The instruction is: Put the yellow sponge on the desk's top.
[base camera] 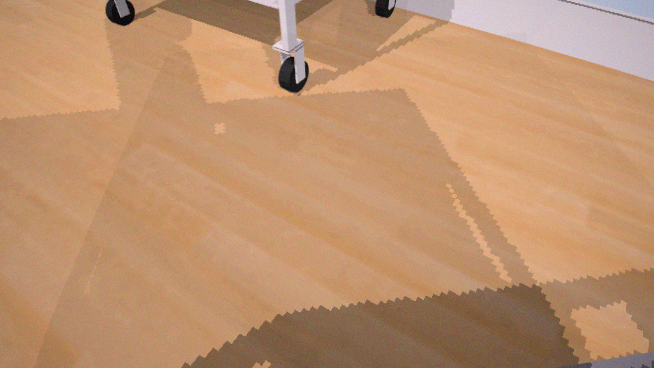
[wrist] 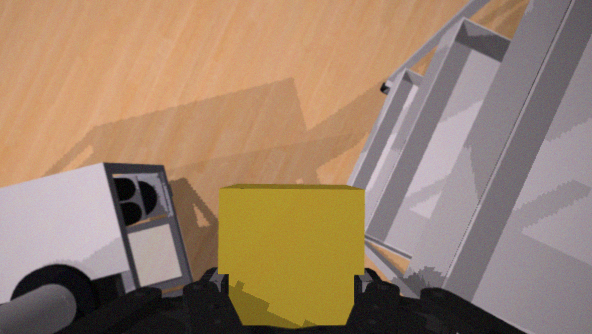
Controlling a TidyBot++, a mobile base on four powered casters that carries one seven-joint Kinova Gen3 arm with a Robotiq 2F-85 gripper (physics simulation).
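Where they show: gripper, fingertip midpoint: [wrist: 290, 276]; arm's base, origin of the base link: [wrist: 52, 308].
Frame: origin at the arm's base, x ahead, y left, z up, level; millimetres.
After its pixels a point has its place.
The yellow sponge [wrist: 291, 235] {x 500, y 115, z 466 mm} is a yellow block at the lower middle of the wrist view. My gripper [wrist: 290, 276] {x 493, y 88, z 438 mm} is shut on it, with one black finger at its left side and one at its right. The sponge is held up above the wooden floor, beside the white cart. The gripper and the sponge do not show in the base camera view. The desk cannot be made out in either view.
A white cart [wrist: 492, 150] {x 694, y 113, z 318 mm} with stacked trays stands at the right of the wrist view; its legs and a black front wheel [base camera: 293, 75] {x 595, y -9, z -362 mm} show in the base camera view. The white robot base [wrist: 55, 220] {x 35, y 161, z -14 mm} is at the lower left. A white wall strip [base camera: 525, 30] {x 719, y -431, z -374 mm} runs along the back right.
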